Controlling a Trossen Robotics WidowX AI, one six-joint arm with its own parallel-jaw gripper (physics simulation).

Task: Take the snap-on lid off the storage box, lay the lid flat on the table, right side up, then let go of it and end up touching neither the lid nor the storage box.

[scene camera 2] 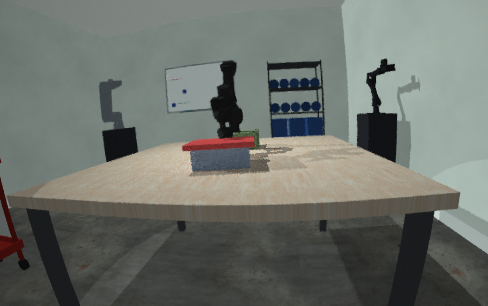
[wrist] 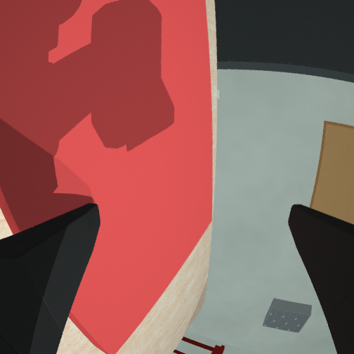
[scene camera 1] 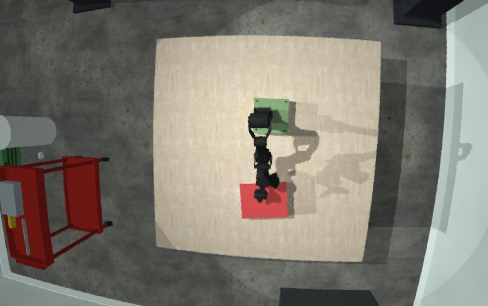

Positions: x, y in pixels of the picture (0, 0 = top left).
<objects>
A red lid shows in scene camera 2, in the wrist view (115, 110) and in scene camera 1. A blue-grey storage box shows in scene camera 2 (232, 158). The same spot on the red lid: (scene camera 2: 235, 142) is (scene camera 1: 275, 216).
</objects>
